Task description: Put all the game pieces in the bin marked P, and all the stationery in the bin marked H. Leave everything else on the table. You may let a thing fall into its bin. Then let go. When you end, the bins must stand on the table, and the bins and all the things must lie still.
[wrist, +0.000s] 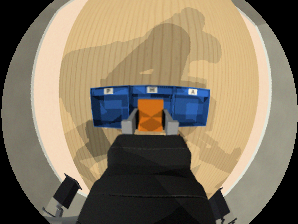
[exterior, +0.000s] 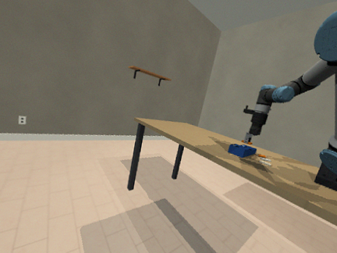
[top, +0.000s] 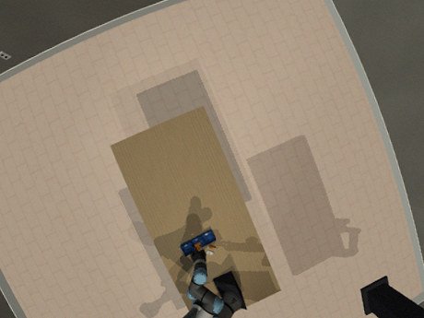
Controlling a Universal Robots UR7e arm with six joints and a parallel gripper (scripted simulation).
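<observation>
The orange stick is 90 mm to the right of my hand, 80 mm below it and 70 mm behind it. Round my hand: orange block: 10 mm below.
</observation>
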